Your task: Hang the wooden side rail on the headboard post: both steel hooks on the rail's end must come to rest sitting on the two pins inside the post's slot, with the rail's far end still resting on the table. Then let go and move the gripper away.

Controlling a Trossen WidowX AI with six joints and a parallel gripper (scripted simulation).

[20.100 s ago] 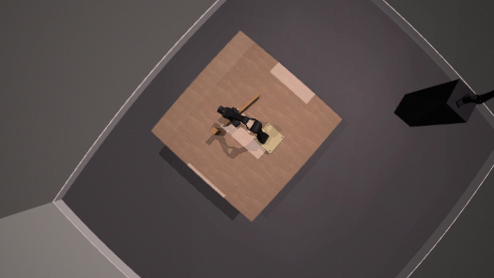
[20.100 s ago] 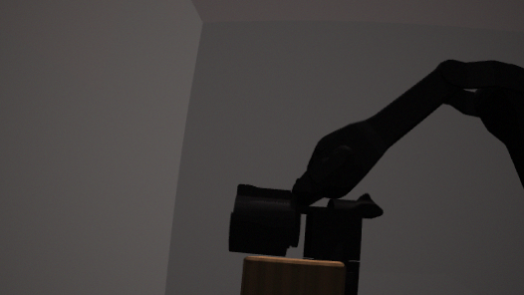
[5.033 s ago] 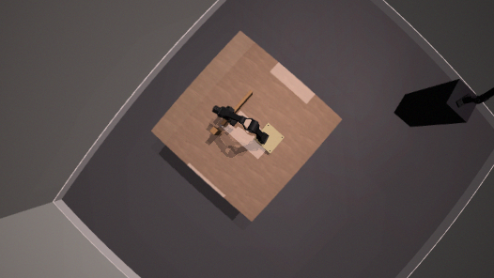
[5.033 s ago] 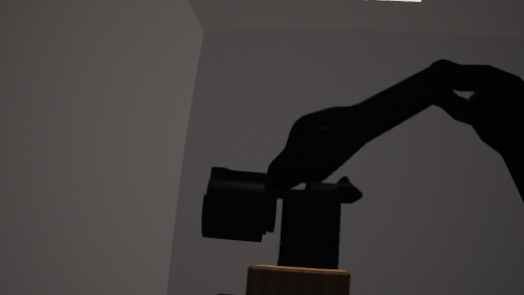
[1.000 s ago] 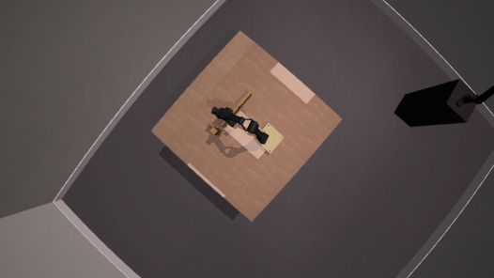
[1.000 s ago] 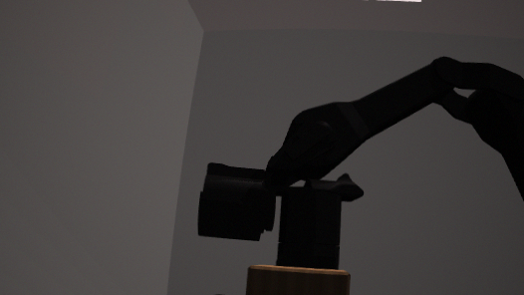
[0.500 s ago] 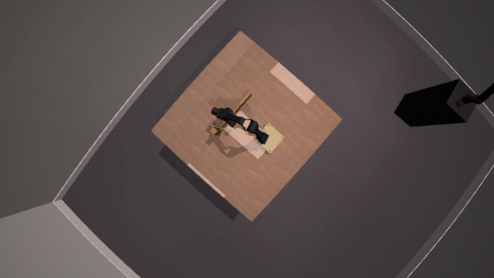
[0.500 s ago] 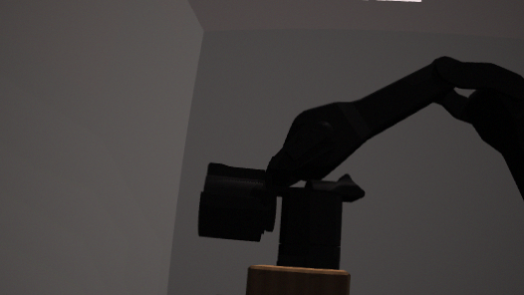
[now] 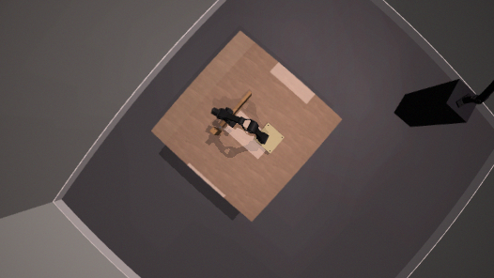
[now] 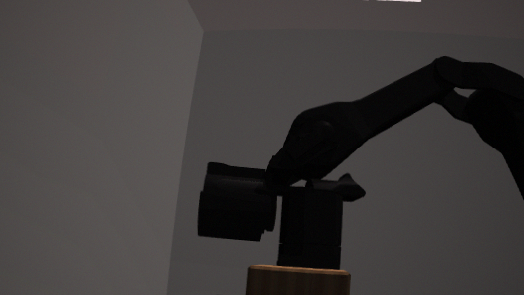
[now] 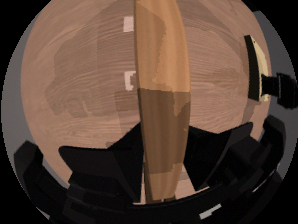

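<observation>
Now: the wooden headboard post 140 mm to the left of my gripper tip, 40 mm above it and 10 mm ahead of it.
</observation>
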